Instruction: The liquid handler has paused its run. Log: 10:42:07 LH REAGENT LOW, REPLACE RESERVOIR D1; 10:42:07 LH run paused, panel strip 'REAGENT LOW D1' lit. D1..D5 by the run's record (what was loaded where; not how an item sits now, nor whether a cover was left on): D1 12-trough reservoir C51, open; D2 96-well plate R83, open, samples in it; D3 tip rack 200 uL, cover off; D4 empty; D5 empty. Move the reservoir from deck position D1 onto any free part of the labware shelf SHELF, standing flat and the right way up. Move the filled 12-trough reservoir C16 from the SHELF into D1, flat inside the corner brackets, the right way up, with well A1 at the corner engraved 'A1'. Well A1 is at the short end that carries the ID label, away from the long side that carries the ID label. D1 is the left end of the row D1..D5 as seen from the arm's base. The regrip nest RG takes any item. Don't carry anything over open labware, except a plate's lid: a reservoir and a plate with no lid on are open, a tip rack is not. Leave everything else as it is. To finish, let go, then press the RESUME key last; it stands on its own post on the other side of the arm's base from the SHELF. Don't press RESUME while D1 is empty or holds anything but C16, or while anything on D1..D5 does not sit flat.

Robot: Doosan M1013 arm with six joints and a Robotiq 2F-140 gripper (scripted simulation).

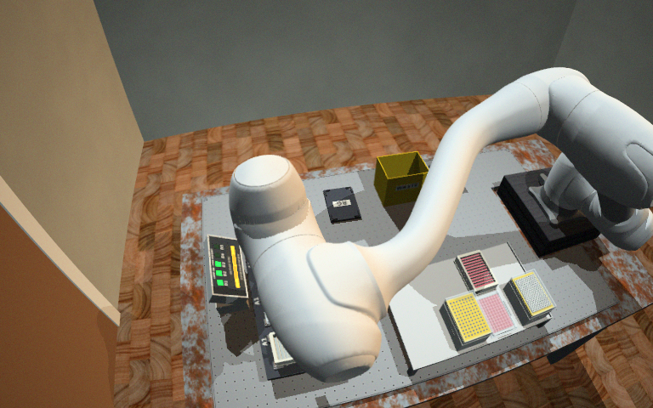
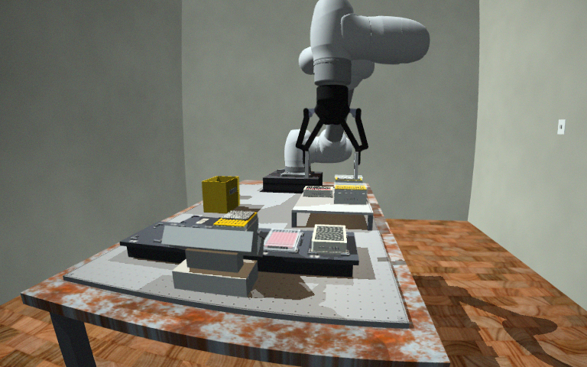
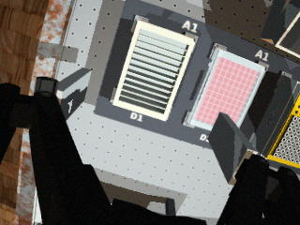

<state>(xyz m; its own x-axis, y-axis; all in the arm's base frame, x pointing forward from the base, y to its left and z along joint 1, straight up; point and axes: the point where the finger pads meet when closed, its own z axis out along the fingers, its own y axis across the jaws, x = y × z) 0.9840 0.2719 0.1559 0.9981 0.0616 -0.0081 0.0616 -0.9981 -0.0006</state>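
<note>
The cream 12-trough reservoir lies 18 cm below my hand. The rest, counted from my hand: shelf label 48 cm behind, 19 cm to the right, 24 cm below; then yellow tip rack 2 cm ahead, 24 cm to the right, 15 cm below; then white shelf 49 cm behind, 2 cm to the right, 19 cm below.
</note>
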